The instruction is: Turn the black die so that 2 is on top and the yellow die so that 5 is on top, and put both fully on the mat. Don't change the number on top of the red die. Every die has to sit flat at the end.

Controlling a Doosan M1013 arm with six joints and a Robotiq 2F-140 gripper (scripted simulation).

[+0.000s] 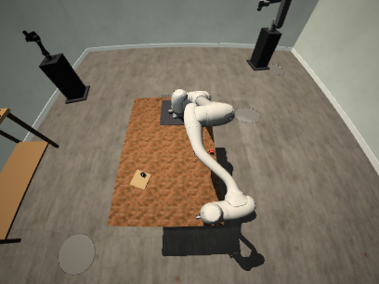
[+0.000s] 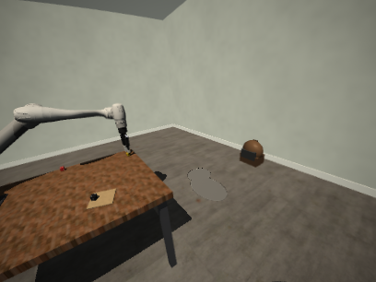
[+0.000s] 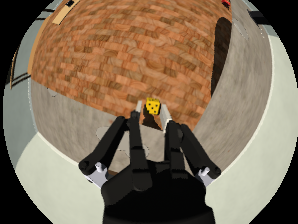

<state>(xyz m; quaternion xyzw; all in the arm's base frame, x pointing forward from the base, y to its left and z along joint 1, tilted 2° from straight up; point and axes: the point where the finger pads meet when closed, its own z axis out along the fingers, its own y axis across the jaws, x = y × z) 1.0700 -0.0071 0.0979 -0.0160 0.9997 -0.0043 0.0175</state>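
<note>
The yellow die is 60 mm below my hand. From my hand the other things lie so: black die 430 mm to the right, 420 mm behind, 50 mm below; tan mat 460 mm to the right, 380 mm behind, 70 mm below; red die 520 mm behind, 210 mm to the left, 60 mm below.
</note>
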